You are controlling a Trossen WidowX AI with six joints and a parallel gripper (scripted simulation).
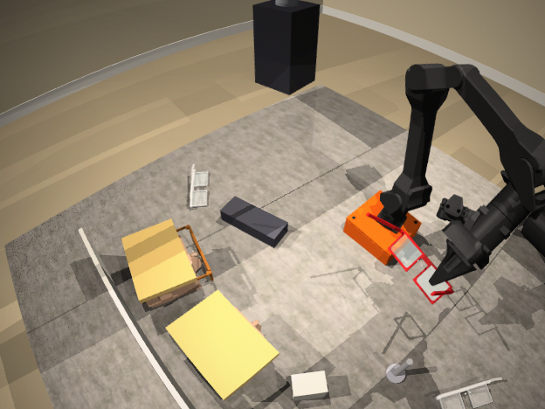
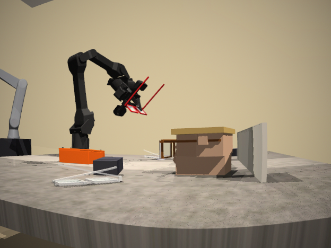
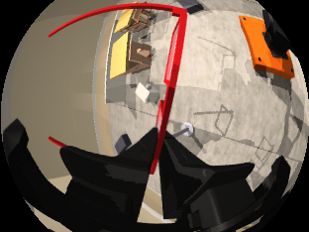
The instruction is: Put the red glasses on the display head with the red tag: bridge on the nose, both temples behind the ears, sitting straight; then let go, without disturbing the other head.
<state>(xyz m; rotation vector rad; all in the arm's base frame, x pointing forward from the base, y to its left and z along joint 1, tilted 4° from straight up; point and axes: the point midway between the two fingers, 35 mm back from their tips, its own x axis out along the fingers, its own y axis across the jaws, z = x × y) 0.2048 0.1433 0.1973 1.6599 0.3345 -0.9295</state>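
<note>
My gripper tip is 200 mm short of the small white box, 80 mm to the left of it and 180 mm above it. From my gripper tip the other things lie so: white wall strip (350 mm ahead, 360 mm to the right, 150 mm below); display head (190 mm ahead, 440 mm to the right, 150 mm below); stand (80 mm ahead, 50 mm to the left, 180 mm below).
</note>
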